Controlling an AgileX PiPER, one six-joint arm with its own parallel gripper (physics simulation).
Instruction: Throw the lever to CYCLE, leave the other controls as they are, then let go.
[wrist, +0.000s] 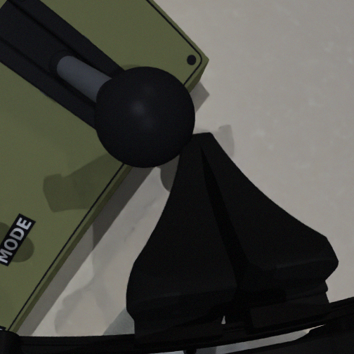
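Note:
The lever is a black ball knob (145, 117) on a grey shaft (84, 76) that rises from a dark slotted guide (30, 42) on an olive green panel (75, 150). The lever leans toward the panel's edge on the right. My gripper (195, 151) is shut with its two fingers together and nothing between them. Its tips are at the lower right rim of the knob, touching it or very close; the view does not settle which. The CYCLE label does not show.
A MODE label (17, 240) is on the panel at the lower left. A dark screw (191, 60) sits near the panel's right corner. A pale surface (290, 100) lies beyond the panel's edge, with shadows of the gripper and lever on it and the panel.

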